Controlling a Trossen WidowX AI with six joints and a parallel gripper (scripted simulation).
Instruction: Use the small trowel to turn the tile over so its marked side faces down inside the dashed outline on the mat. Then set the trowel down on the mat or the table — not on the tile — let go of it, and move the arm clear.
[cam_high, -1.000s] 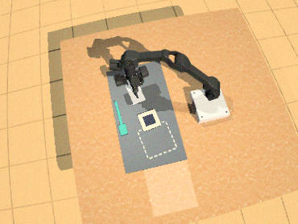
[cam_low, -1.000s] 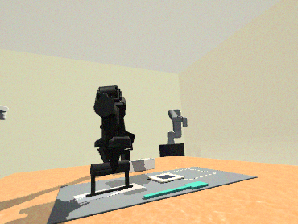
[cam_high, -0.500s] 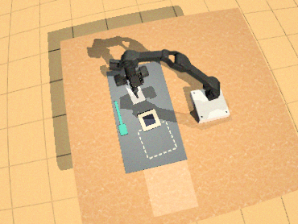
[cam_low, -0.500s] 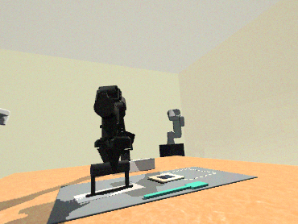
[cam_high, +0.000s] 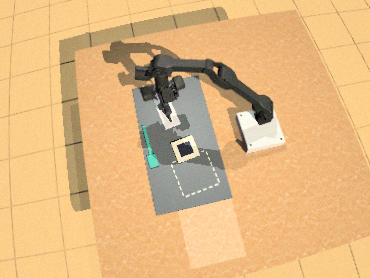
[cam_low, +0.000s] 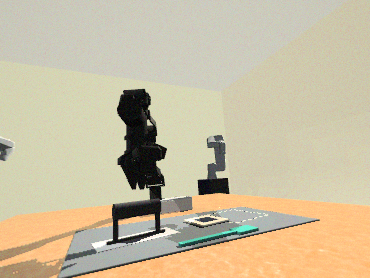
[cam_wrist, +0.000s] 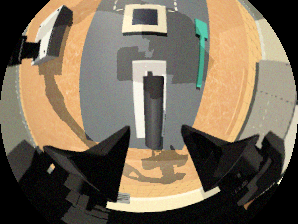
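Right now my gripper tip is 2 cm to the right of the small trowel and 8 cm above it. The rest, counted from my gripper tip: teal flat tool 13 cm ahead, 18 cm to the left, 11 cm below; then tile 2 cm behind, 22 cm to the left, 11 cm below; then grey mat 1 cm behind, 17 cm to the left, 14 cm below.
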